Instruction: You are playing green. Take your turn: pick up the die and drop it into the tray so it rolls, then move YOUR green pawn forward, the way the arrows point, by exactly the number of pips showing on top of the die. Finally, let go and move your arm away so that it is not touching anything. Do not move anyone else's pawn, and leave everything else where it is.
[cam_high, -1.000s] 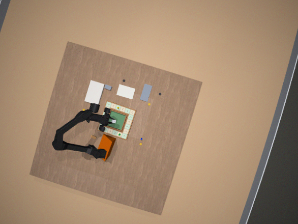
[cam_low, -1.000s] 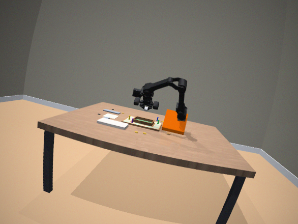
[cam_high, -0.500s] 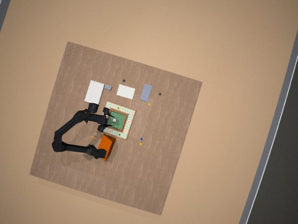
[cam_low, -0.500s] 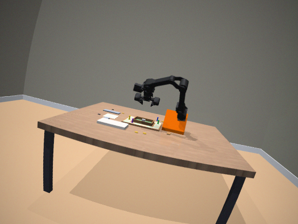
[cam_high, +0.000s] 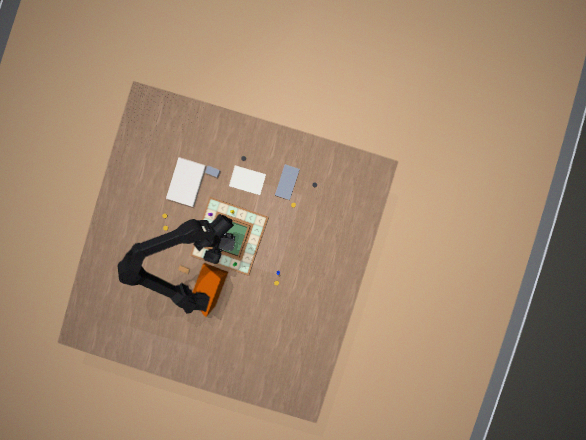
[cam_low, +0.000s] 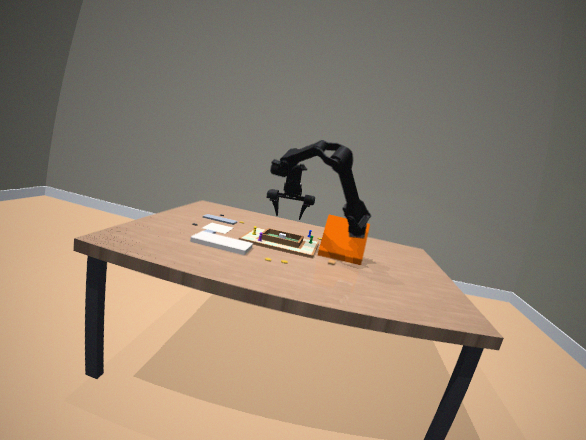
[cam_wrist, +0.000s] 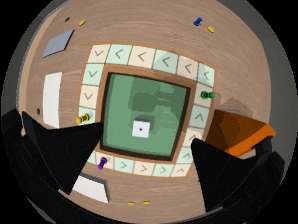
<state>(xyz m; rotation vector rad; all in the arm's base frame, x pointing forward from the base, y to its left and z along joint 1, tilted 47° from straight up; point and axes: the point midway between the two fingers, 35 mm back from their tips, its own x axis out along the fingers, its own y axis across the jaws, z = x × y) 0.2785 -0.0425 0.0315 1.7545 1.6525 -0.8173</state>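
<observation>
Right now my gripper tip is 11 cm past the green pawn, 6 cm to the left of it and 8 cm above it. Round my gripper tip: white die: 1 cm ahead, 2 cm to the left, 8 cm below; yellow pawn: 12 cm ahead, 2 cm to the left, 8 cm below; green tray: 1 cm ahead, 10 cm below.
</observation>
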